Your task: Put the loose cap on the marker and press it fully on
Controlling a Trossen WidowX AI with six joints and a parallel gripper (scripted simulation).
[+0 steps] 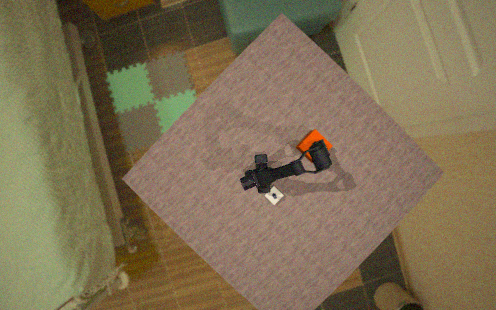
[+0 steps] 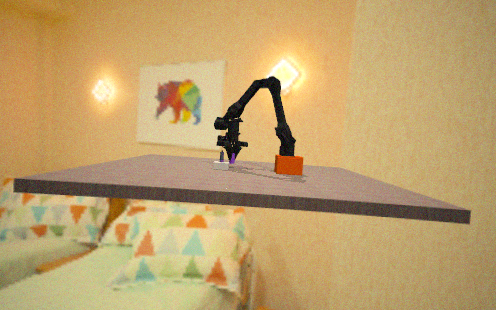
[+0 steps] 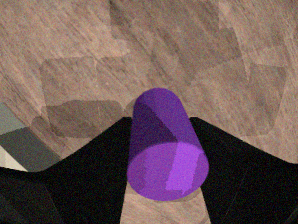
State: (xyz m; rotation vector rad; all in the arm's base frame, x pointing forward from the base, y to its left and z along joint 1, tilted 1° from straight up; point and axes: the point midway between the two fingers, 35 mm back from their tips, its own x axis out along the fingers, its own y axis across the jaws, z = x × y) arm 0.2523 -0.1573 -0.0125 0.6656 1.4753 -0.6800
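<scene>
My gripper tip is 12 cm to the right of the holder block, 6 cm short of it and 2 cm above it. From my gripper tip the other things lie so: marker cap (1 cm above).
</scene>
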